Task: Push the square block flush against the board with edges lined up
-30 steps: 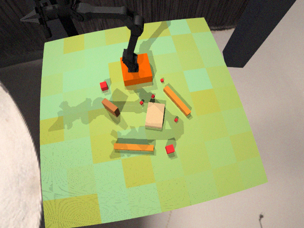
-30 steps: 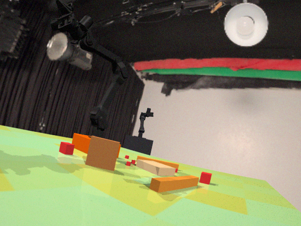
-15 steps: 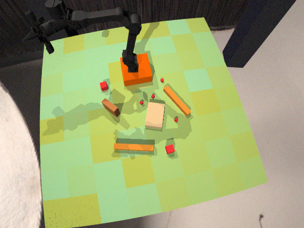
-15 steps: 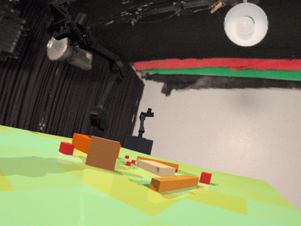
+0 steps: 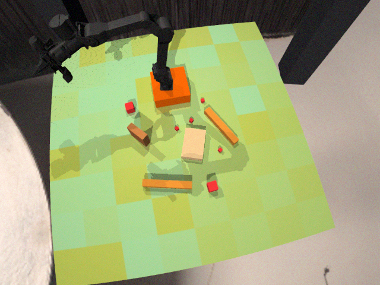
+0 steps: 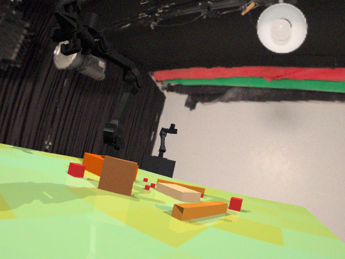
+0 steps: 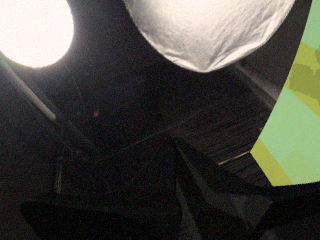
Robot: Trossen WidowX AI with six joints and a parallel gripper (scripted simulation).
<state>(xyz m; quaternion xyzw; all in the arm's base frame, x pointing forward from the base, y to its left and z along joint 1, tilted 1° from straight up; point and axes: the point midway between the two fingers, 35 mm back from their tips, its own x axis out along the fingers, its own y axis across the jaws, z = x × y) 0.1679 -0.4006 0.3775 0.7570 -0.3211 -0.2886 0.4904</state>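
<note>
The brown square block lies 39 cm below my gripper tip, 31 cm to the left of it and 7 cm ahead of it. From my gripper tip the other things lie so: pale flat board 56 cm to the left, 42 cm below, 10 cm ahead.
</note>
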